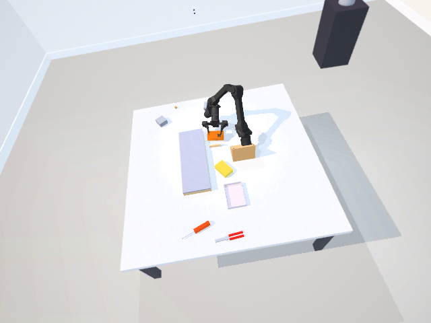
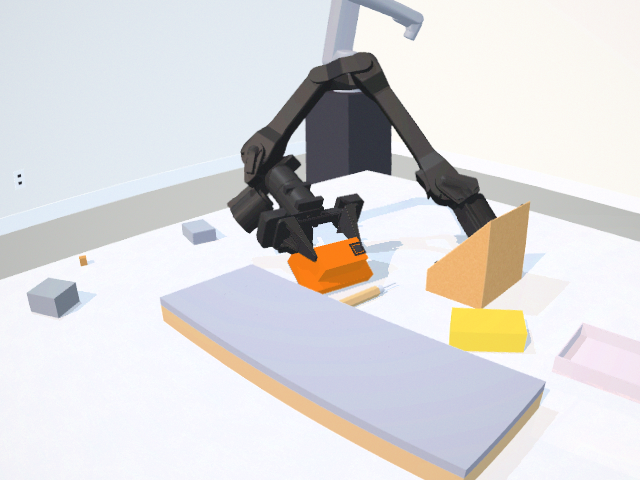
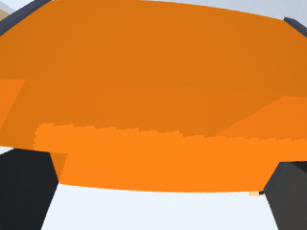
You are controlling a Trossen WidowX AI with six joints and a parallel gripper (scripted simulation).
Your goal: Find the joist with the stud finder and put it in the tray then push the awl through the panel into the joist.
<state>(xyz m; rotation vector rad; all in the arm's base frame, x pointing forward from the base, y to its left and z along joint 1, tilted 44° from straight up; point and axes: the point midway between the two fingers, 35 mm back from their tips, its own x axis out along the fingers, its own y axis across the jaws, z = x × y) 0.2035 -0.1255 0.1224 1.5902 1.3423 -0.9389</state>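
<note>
My gripper tip is 20 mm past the orange stud finder and 10 mm above it. Also, from my gripper tip: yellow block: 30 mm behind, 270 mm to the left, 50 mm below; awl: 20 mm behind, 50 mm to the left, 60 mm below; pale pink tray: 80 mm behind, 470 mm to the left, 50 mm below.
</note>
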